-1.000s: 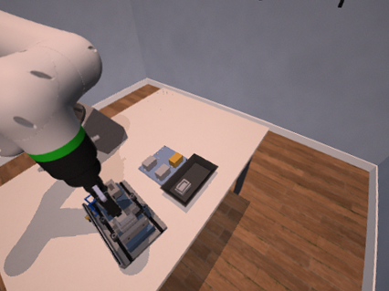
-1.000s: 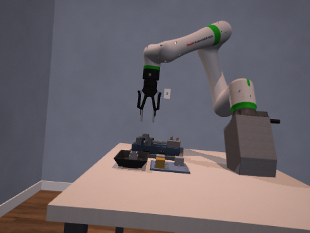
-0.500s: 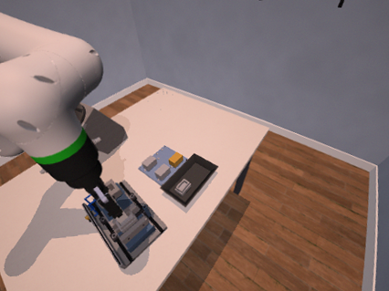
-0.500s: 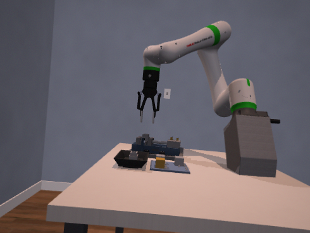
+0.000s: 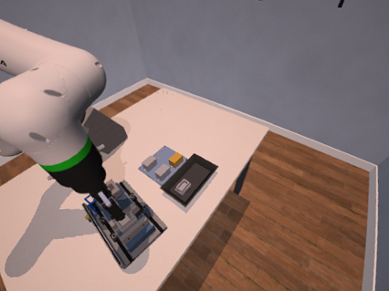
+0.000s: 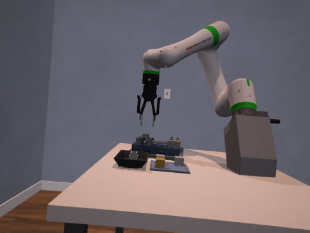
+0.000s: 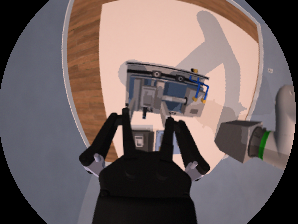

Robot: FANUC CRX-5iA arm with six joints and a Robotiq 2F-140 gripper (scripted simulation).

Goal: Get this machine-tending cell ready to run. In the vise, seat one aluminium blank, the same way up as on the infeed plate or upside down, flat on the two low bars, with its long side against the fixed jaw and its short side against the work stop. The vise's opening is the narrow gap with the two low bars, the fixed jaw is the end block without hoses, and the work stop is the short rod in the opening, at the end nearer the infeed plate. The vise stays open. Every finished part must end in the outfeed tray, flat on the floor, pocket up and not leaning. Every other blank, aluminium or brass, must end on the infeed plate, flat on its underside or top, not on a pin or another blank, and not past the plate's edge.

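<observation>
Now: hand 15 cm above the vise, 6 cm past it and 2 cm to the right of it. Also, from my hand: brass blank: 34 cm to the left, 16 cm below, 6 cm behind.
</observation>
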